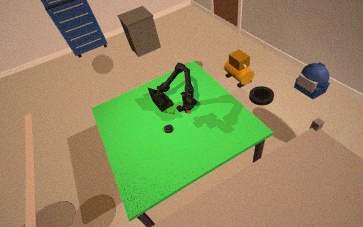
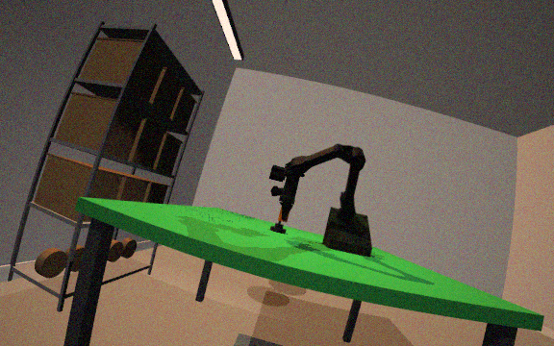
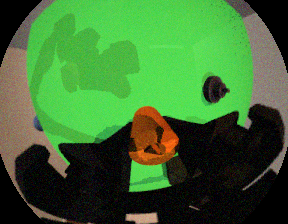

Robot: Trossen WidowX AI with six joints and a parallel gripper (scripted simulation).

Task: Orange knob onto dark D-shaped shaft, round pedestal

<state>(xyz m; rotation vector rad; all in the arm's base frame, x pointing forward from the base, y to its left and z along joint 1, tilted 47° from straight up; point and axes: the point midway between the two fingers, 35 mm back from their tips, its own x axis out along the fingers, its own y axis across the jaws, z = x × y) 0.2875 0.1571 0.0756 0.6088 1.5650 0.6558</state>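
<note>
Right now the short shaft is 23 cm to the right of my gripper tip, 5 cm below it and 2 cm ahead of it. From my gripper tip the other things lie so: orange knob (2 cm above).
</note>
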